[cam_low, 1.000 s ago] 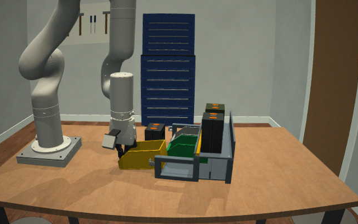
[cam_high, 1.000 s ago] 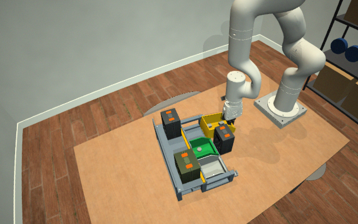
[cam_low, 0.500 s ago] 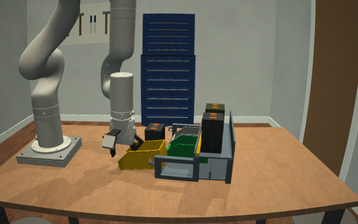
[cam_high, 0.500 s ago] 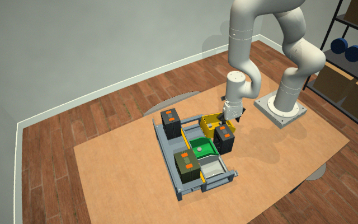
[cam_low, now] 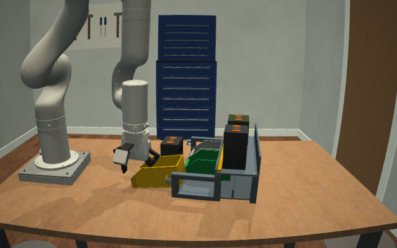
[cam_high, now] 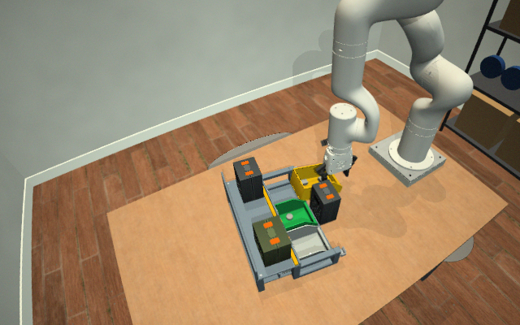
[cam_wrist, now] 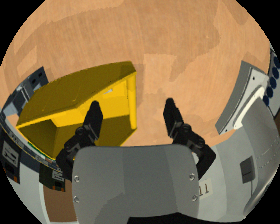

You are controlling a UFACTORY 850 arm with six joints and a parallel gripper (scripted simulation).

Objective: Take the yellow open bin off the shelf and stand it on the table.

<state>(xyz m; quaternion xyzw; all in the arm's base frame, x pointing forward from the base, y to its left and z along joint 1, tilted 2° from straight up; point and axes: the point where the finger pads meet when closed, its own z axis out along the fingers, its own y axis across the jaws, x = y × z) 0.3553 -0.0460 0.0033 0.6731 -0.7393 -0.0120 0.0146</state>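
My hand is 80 mm short of the yellow bin, 10 mm to the left of it and 10 mm below it. From my hand the other things lie so: grey bin: 260 mm ahead, 200 mm to the left; then olive box: 360 mm ahead, 190 mm to the left, 110 mm above; then green bin: 250 mm ahead, 90 mm to the left.
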